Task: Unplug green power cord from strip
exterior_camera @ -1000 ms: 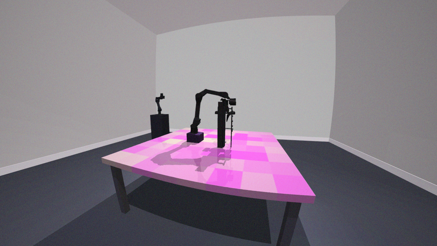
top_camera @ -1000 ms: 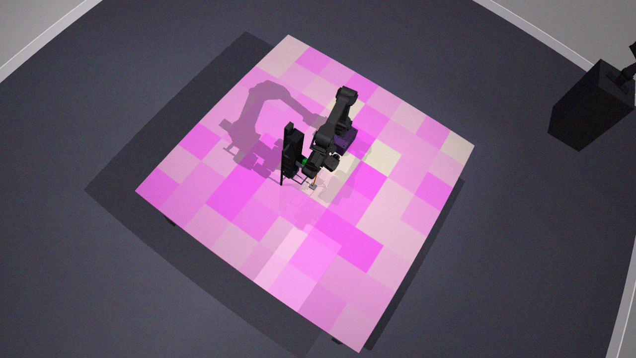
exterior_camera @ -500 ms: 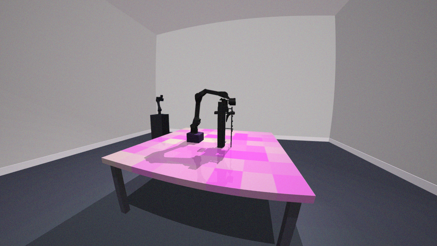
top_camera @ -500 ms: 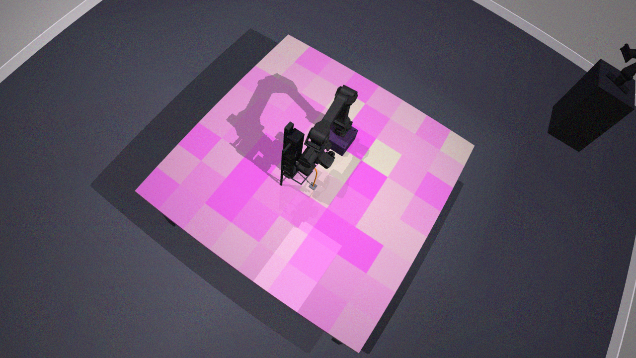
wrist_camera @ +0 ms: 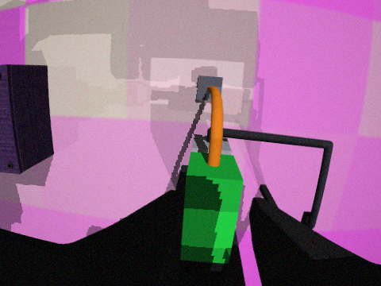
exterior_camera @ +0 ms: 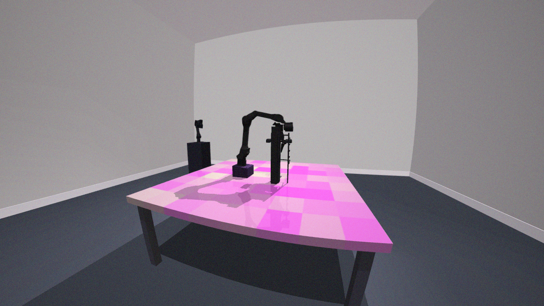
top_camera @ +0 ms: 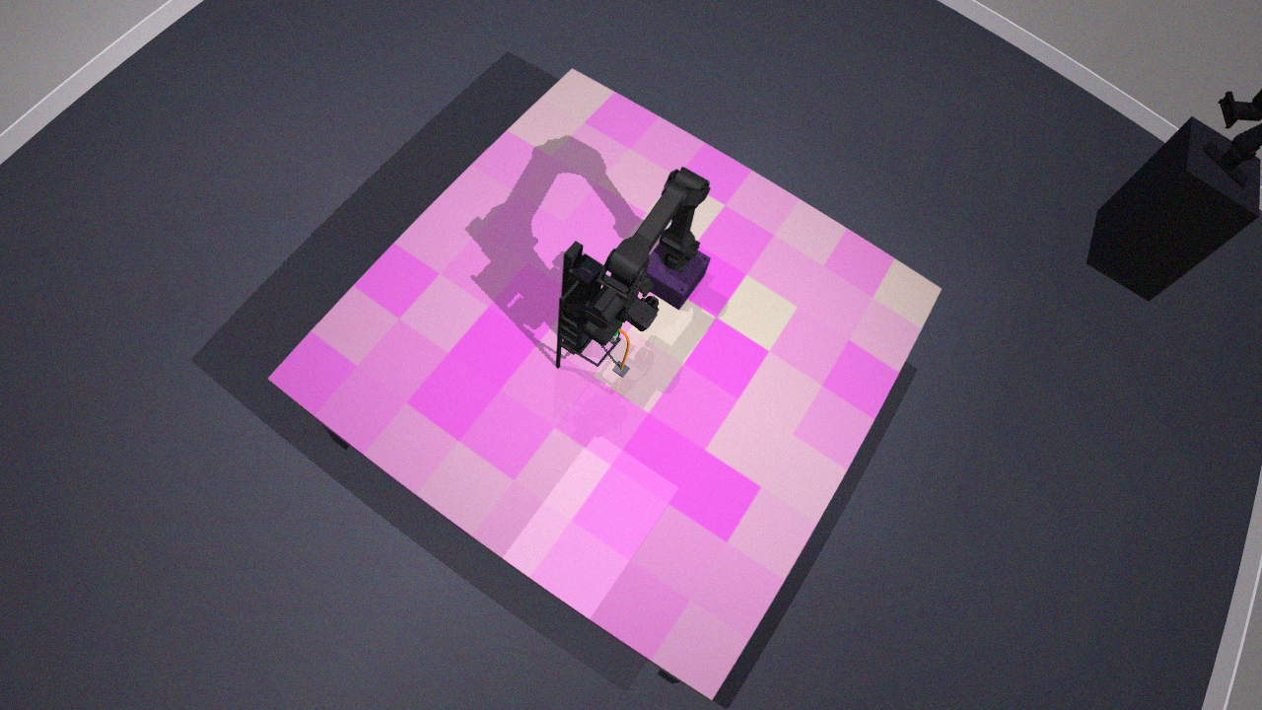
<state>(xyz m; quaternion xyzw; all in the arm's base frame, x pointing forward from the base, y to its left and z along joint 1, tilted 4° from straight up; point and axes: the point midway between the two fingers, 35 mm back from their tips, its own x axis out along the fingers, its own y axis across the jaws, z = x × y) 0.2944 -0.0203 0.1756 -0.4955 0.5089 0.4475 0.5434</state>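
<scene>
The green plug lies 30 mm to the right of my gripper tip and 10 mm below it. The rest, counted from my gripper tip: black power strip (100 mm to the right, 30 mm below, 10 mm behind).
</scene>
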